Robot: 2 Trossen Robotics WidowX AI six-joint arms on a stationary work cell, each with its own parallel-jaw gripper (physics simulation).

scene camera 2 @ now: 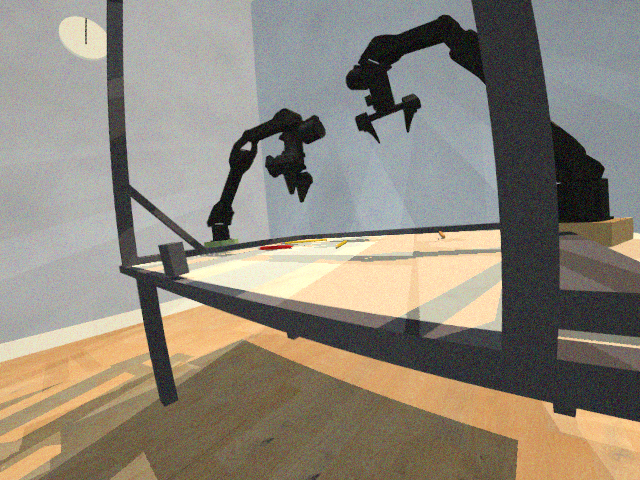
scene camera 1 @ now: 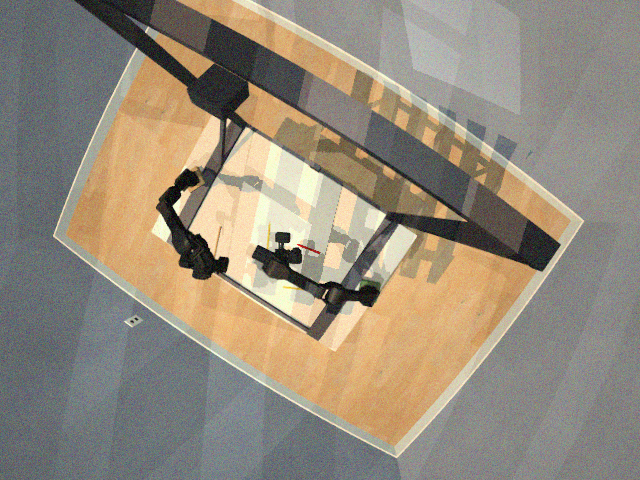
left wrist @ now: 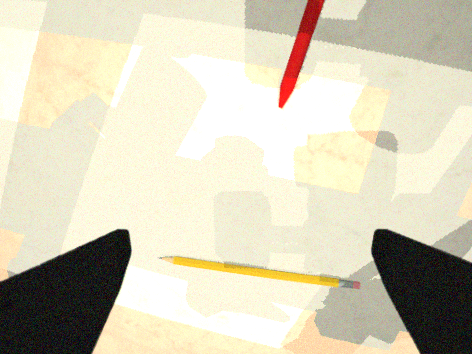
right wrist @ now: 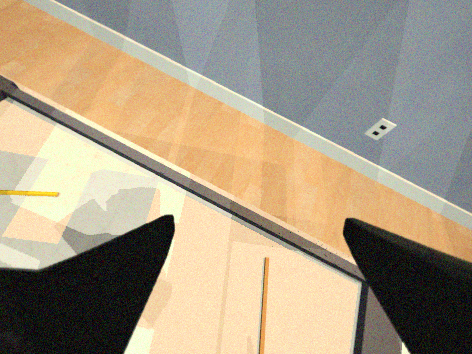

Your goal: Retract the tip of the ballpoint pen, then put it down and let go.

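Seen in the pictures: left gripper, fingertip midpoint: point(scene camera 2: 297, 198) point(scene camera 1: 285, 247) point(left wrist: 252, 241); right gripper, fingertip midpoint: point(scene camera 2: 393, 137) point(right wrist: 258, 224); left arm's base, origin of the base link: point(scene camera 2: 221, 240) point(scene camera 1: 369, 291); right arm's base, origin of the base link: point(scene camera 2: 581, 221) point(scene camera 1: 192, 179).
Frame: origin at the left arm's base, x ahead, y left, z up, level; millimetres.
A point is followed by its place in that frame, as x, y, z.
Observation:
The red pen point(scene camera 1: 308, 248) {345, -148, -29} point(scene camera 2: 276, 247) {349, -150, -33} point(left wrist: 302, 50) {366, -147, -28} lies flat on the table. In the left wrist view its tapered end points down the picture and its other end is cut off by the top edge. Whether its writing tip sticks out is too small to tell. My left gripper point(scene camera 2: 296, 195) {438, -155, 106} point(left wrist: 252, 241) {438, -155, 106} is open and empty, high above the table, with the pen ahead of its fingers in the left wrist view. My right gripper point(scene camera 2: 393, 136) {720, -12, 274} point(right wrist: 258, 224) {720, -12, 274} is open and empty, high above the table at the other side.
A yellow pencil point(scene camera 1: 268, 235) {560, -169, -32} point(left wrist: 255, 270) {555, -151, -33} lies near the pen, low between the left fingers' tips in the left wrist view. Another yellow stick point(scene camera 1: 292, 287) {387, 74, -34} point(right wrist: 30, 193) {396, 77, -32} lies near the table edge. An orange stick point(scene camera 1: 219, 237) {825, -102, -34} point(scene camera 2: 441, 235) {823, -121, -34} point(right wrist: 265, 305) {830, -68, -31} lies on the right arm's side. Dark frame posts point(scene camera 2: 522, 180) {783, -711, 33} surround the table.

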